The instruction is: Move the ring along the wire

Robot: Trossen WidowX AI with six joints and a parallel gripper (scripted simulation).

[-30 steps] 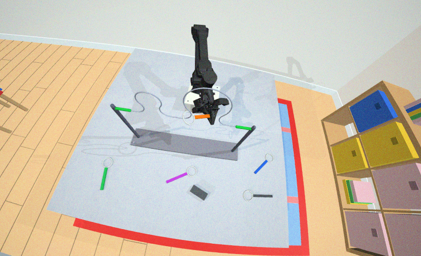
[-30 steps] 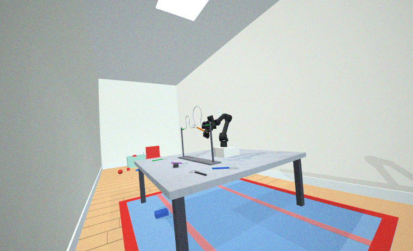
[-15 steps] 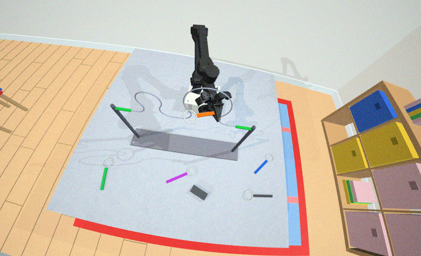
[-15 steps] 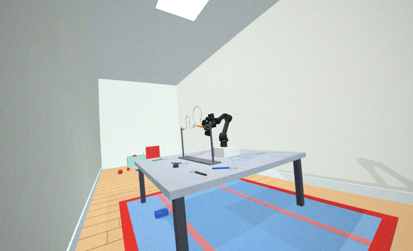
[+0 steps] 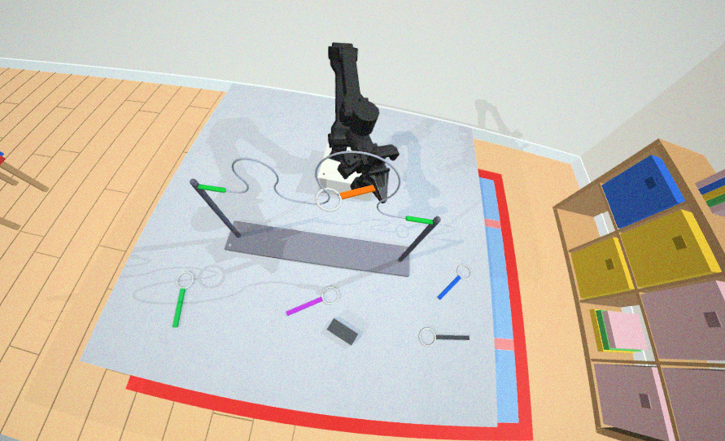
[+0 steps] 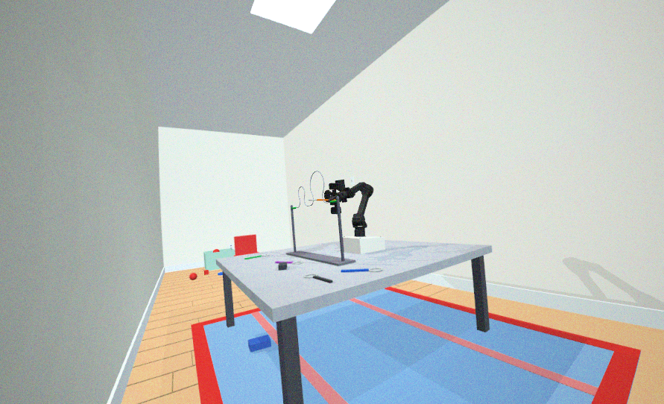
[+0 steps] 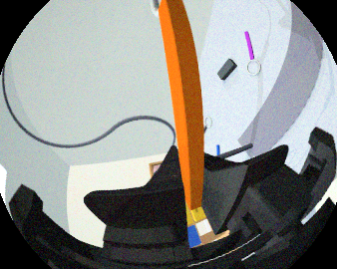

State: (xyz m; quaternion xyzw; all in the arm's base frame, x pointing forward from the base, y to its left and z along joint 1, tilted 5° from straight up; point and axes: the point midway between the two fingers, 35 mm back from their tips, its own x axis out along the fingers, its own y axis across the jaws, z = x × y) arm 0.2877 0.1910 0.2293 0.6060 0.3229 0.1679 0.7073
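Right now the orange-handled ring is 2 cm ahead of my gripper tip, 9 cm to the right of it and 2 cm above it. From my gripper tip the other things lie so: blue-handled ring 36 cm to the left, 33 cm below; dark block 29 cm ahead, 2 cm to the left, 32 cm below; purple-handled ring 23 cm ahead, 9 cm to the right, 33 cm below.
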